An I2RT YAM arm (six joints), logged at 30 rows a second.
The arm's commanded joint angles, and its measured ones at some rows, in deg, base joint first. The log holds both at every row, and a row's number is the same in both.
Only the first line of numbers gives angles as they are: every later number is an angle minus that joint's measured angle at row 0.
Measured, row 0:
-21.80 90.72 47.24 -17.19 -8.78 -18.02
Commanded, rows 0 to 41:
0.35 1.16 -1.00 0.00 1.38 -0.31
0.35 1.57 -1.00 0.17 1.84 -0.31
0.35 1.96 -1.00 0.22 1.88 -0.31
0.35 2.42 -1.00 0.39 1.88 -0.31
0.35 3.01 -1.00 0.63 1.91 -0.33
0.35 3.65 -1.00 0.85 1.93 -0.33
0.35 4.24 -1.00 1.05 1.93 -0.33
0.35 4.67 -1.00 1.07 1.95 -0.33
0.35 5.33 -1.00 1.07 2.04 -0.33
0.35 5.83 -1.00 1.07 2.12 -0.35
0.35 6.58 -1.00 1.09 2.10 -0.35
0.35 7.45 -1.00 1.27 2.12 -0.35
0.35 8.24 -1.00 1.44 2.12 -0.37
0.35 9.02 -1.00 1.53 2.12 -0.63
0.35 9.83 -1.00 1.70 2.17 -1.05
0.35 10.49 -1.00 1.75 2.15 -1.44
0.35 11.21 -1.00 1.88 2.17 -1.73
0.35 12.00 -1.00 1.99 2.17 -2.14
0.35 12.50 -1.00 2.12 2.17 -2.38
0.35 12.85 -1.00 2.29 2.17 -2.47
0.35 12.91 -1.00 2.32 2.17 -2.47
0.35 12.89 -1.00 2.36 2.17 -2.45
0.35 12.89 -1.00 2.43 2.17 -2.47
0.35 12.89 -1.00 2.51 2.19 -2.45
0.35 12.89 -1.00 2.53 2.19 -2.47
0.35 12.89 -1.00 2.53 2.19 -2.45
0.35 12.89 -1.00 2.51 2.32 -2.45
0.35 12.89 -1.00 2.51 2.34 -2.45
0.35 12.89 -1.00 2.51 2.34 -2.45
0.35 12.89 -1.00 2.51 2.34 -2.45
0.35 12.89 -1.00 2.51 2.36 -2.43
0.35 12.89 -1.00 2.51 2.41 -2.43
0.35 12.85 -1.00 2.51 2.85 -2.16
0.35 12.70 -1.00 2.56 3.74 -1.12
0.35 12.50 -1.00 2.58 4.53 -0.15
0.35 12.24 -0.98 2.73 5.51 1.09
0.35 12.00 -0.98 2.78 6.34 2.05
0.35 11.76 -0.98 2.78 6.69 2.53
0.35 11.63 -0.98 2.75 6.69 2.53
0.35 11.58 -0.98 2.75 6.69 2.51
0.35 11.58 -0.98 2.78 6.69 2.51
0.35 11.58 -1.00 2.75 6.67 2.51
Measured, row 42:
0.28 7.78 1.75 3.91 2.30 0.72
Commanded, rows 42 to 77:
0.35 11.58 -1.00 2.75 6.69 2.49
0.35 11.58 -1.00 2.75 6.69 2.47
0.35 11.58 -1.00 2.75 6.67 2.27
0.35 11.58 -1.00 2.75 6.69 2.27
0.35 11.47 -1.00 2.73 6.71 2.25
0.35 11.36 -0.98 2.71 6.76 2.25
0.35 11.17 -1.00 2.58 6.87 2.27
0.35 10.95 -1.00 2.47 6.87 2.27
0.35 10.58 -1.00 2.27 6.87 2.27
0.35 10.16 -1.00 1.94 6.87 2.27
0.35 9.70 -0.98 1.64 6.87 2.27
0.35 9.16 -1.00 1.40 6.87 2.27
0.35 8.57 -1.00 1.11 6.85 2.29
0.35 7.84 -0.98 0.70 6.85 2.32
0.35 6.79 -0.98 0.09 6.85 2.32
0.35 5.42 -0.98 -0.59 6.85 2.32
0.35 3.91 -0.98 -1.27 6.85 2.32
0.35 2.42 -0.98 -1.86 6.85 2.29
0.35 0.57 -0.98 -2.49 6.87 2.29
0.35 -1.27 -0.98 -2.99 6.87 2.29
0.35 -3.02 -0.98 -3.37 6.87 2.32
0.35 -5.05 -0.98 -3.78 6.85 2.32
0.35 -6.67 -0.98 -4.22 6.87 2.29
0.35 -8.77 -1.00 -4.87 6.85 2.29
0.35 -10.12 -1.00 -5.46 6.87 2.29
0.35 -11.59 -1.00 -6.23 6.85 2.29
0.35 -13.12 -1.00 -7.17 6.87 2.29
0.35 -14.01 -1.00 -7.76 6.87 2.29
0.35 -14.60 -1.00 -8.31 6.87 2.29
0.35 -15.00 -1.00 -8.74 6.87 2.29
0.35 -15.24 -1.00 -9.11 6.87 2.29
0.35 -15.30 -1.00 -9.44 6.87 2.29
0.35 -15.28 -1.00 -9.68 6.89 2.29
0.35 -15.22 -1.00 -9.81 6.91 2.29
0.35 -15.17 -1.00 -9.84 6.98 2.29
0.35 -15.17 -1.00 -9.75 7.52 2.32
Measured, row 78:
0.35 -14.87 -1.05 -9.79 6.95 1.57
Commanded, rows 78 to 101:
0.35 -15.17 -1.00 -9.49 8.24 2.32
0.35 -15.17 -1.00 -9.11 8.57 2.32
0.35 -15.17 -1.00 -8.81 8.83 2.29
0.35 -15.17 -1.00 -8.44 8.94 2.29
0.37 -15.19 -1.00 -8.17 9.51 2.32
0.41 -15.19 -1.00 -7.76 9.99 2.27
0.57 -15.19 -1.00 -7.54 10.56 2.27
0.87 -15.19 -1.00 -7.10 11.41 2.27
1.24 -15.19 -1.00 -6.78 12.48 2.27
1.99 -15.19 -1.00 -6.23 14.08 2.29
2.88 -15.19 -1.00 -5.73 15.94 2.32
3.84 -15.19 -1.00 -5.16 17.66 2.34
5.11 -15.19 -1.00 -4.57 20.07 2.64
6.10 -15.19 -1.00 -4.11 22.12 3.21
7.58 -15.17 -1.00 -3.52 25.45 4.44
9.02 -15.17 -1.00 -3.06 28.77 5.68
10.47 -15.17 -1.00 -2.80 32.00 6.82
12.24 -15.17 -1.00 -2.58 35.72 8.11
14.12 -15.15 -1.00 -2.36 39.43 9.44
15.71 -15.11 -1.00 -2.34 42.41 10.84
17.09 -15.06 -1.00 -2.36 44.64 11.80
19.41 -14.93 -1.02 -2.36 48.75 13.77
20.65 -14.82 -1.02 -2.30 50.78 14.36
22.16 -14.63 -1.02 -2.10 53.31 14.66
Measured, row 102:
17.53 -14.87 -1.05 -2.67 38.52 9.22
